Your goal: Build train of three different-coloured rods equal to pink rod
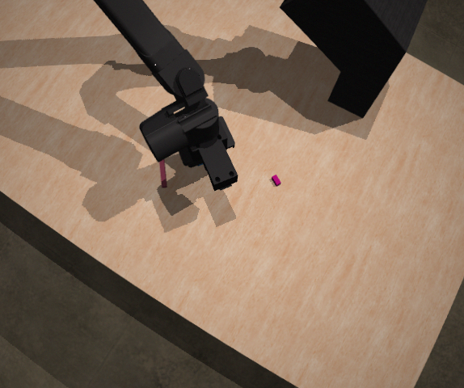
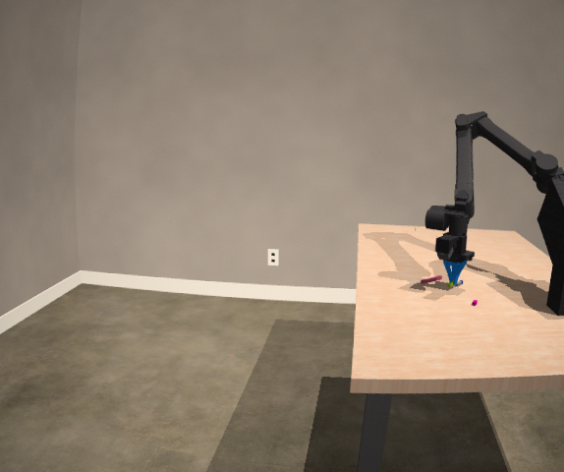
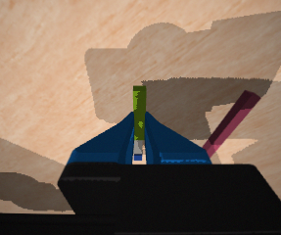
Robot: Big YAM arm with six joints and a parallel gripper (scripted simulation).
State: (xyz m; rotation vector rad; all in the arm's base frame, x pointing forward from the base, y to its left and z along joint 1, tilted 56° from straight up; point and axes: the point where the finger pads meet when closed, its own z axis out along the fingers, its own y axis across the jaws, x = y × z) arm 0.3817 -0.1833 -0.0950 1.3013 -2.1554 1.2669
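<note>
Right now the grey rod is 30 mm to the right of my hand, 20 mm below it and 20 mm behind it. From my hand the other things lie so: pink rod: 70 mm to the right, 60 mm ahead, 20 mm below; blue rod: 50 mm to the right, 30 mm behind, 20 mm below; lime rod: 10 mm below.
</note>
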